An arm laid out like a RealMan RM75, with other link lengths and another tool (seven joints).
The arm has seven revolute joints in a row. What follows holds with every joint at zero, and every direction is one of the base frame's. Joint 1 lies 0.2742 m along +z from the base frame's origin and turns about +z. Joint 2 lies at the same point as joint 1 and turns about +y. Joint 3 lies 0.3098 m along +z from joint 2 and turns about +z. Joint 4 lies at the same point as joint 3 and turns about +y. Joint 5 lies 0.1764 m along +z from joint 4 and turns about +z. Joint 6 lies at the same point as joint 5 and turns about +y. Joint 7 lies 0.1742 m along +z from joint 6 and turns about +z. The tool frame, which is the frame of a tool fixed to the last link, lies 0.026 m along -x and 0.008 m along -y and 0.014 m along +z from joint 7; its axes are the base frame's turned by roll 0, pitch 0.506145 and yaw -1.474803 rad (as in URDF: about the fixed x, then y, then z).
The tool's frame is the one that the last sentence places.
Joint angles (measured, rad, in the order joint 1, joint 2, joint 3, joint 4, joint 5, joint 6, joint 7), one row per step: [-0.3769, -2.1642, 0.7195, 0.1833, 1.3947, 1.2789, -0.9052]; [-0.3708, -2.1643, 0.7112, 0.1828, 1.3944, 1.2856, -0.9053]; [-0.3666, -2.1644, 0.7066, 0.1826, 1.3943, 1.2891, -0.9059]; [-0.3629, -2.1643, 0.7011, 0.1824, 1.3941, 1.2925, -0.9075]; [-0.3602, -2.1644, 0.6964, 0.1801, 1.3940, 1.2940, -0.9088]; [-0.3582, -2.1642, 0.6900, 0.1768, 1.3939, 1.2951, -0.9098]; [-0.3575, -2.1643, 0.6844, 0.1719, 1.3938, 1.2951, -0.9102]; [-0.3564, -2.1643, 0.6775, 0.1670, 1.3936, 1.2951, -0.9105]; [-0.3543, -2.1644, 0.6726, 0.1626, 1.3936, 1.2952, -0.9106]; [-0.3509, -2.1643, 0.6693, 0.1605, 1.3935, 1.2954, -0.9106]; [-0.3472, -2.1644, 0.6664, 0.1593, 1.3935, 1.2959, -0.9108]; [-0.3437, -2.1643, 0.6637, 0.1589, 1.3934, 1.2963, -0.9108]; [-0.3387, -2.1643, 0.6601, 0.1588, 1.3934, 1.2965, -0.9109]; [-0.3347, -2.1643, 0.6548, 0.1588, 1.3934, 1.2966, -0.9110]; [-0.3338, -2.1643, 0.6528, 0.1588, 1.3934, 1.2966, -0.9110]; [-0.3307, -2.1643, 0.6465, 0.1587, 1.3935, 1.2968, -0.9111]
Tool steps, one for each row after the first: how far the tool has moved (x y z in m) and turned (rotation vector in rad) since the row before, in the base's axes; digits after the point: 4 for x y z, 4 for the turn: [-0.0012, -0.0014, 0.0014, 0.0071, -0.0070, 0.0058]; [-0.0009, -0.0011, 0.0007, 0.0037, -0.0041, 0.0044]; [-0.0009, -0.0008, 0.0010, 0.0042, -0.0050, 0.0050]; [-0.0008, -0.0009, 0.0003, 0.0020, -0.0048, 0.0060]; [-0.0009, -0.0006, 0.0004, 0.0029, -0.0051, 0.0070]; [-0.0006, -0.0005, -0.0002, 0.0013, -0.0050, 0.0067]; [-0.0008, -0.0005, 0.0001, 0.0025, -0.0053, 0.0078]; [-0.0009, -0.0010, -0.0002, 0.0011, -0.0043, 0.0071]; [-0.0013, -0.0012, 0.0001, 0.0015, -0.0023, 0.0062]; [-0.0012, -0.0012, 0.0002, 0.0015, -0.0021, 0.0056]; [-0.0012, -0.0010, 0.0004, 0.0021, -0.0012, 0.0049]; [-0.0017, -0.0014, 0.0005, 0.0028, -0.0013, 0.0069]; [-0.0016, -0.0009, 0.0008, 0.0041, -0.0016, 0.0069]; [-0.0004, -0.0001, 0.0003, 0.0016, -0.0005, 0.0020]; [-0.0013, -0.0005, 0.0009, 0.0048, -0.0019, 0.0065]
